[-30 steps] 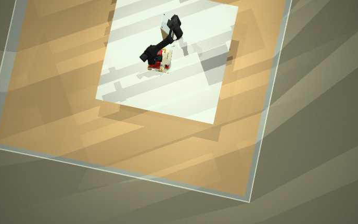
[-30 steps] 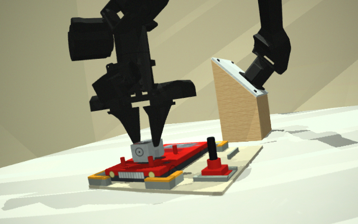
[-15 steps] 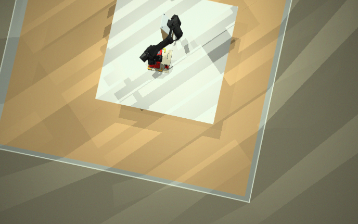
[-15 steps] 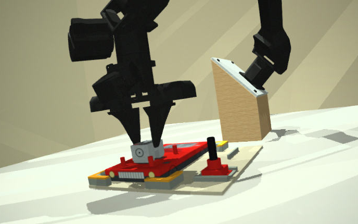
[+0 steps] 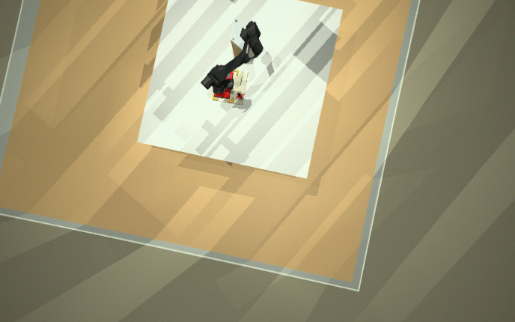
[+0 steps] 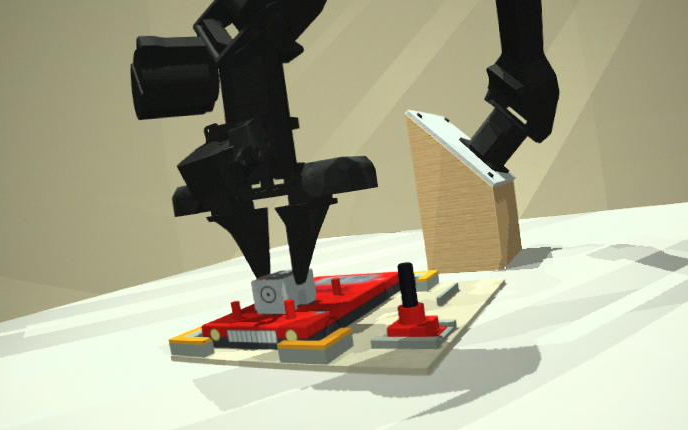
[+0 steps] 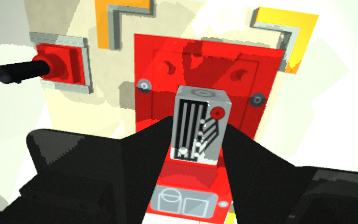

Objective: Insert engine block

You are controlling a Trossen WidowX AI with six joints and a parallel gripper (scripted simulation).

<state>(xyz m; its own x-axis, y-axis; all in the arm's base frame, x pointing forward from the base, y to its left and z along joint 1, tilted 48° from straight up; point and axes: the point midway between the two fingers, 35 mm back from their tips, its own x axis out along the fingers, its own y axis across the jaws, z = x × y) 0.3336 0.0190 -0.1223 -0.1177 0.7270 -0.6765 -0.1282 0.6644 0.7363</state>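
Now: the grey engine block 10 mm below my gripper tip.
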